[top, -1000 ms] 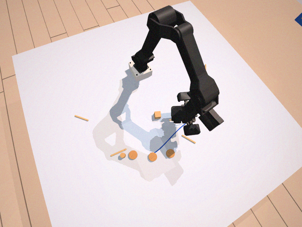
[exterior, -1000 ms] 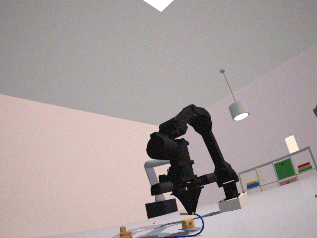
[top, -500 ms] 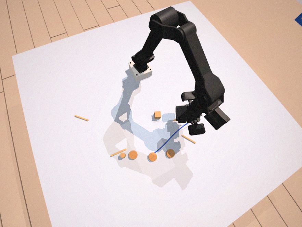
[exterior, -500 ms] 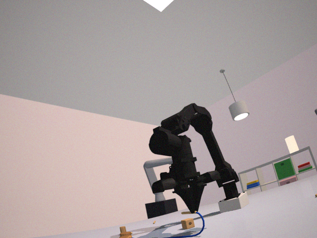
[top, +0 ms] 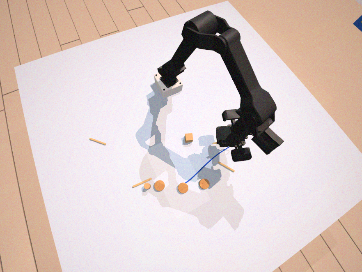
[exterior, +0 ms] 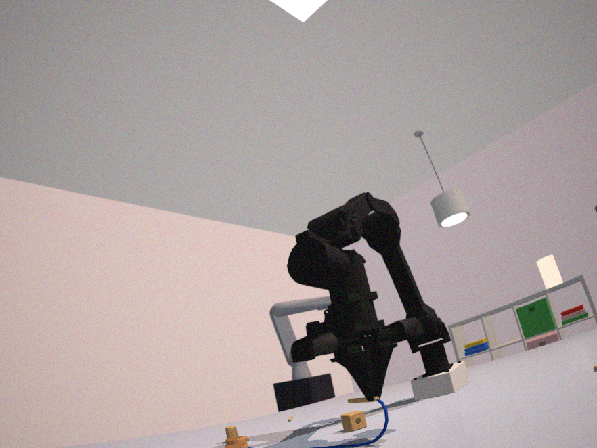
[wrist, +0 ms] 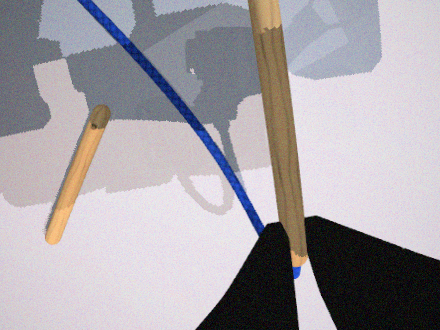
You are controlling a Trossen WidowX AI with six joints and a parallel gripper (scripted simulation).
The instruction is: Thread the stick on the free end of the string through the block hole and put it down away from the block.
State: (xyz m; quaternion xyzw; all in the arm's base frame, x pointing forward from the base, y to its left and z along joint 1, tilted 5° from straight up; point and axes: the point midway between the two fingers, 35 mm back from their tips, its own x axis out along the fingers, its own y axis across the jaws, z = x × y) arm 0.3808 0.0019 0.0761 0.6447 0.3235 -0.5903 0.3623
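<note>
The wooden block lies 120 mm behind my gripper tip, 100 mm to the right of it and 50 mm below it. From my gripper tip the other things lie so: round wooden button 20 mm ahead, 250 mm to the right, 50 mm below; then thin stick 10 mm behind, 10 mm to the right.
</note>
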